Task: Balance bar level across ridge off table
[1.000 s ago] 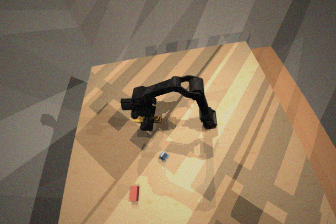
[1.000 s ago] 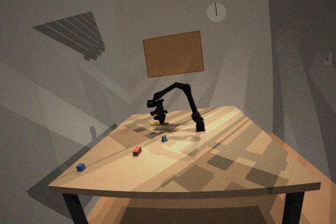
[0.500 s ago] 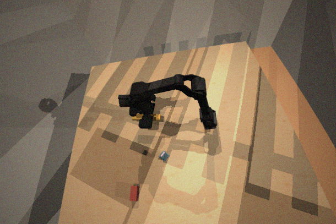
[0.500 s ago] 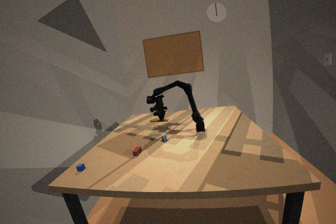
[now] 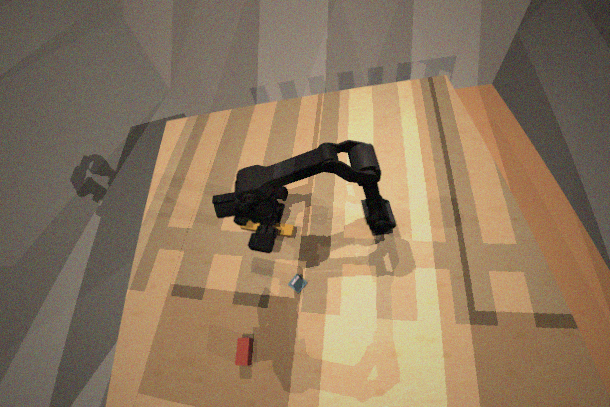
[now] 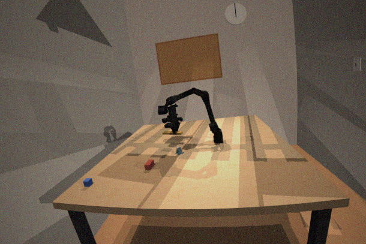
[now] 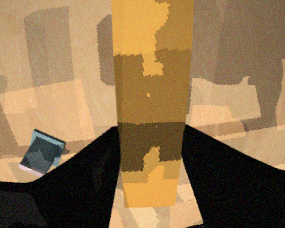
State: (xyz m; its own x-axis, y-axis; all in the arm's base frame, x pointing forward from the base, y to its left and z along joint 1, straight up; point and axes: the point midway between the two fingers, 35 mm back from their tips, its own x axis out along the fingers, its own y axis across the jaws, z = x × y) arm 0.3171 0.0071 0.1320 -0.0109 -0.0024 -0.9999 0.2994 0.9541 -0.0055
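Right now my gripper tip is 30 mm short of the yellow bar and 10 mm to the left of it. The rest, counted from my gripper tip: red block: 120 mm ahead, 310 mm to the left, 80 mm below; small blue cube: 420 mm ahead, 490 mm to the left, 80 mm below.
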